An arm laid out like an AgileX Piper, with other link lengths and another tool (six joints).
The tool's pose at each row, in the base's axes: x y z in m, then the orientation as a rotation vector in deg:
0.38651 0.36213 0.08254 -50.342 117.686 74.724
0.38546 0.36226 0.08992 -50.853 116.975 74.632
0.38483 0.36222 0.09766 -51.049 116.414 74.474
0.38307 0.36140 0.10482 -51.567 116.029 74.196
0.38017 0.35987 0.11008 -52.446 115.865 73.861
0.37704 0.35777 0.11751 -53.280 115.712 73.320
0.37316 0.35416 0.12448 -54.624 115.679 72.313
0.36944 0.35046 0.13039 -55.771 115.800 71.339
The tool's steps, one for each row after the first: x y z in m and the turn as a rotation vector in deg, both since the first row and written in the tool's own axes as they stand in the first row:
-0.00479 0.00499 -0.00279 -0.191 -0.213 -0.657
-0.01007 0.00981 -0.00583 -0.222 -0.506 -1.122
-0.01402 0.01491 -0.00948 -0.238 -0.496 -1.675
-0.01568 0.01960 -0.01318 -0.289 -0.121 -2.280
-0.01866 0.02550 -0.01825 -0.182 0.225 -2.941
-0.02047 0.03124 -0.02461 0.114 0.932 -3.936
-0.02158 0.03623 -0.03064 0.466 1.641 -4.741

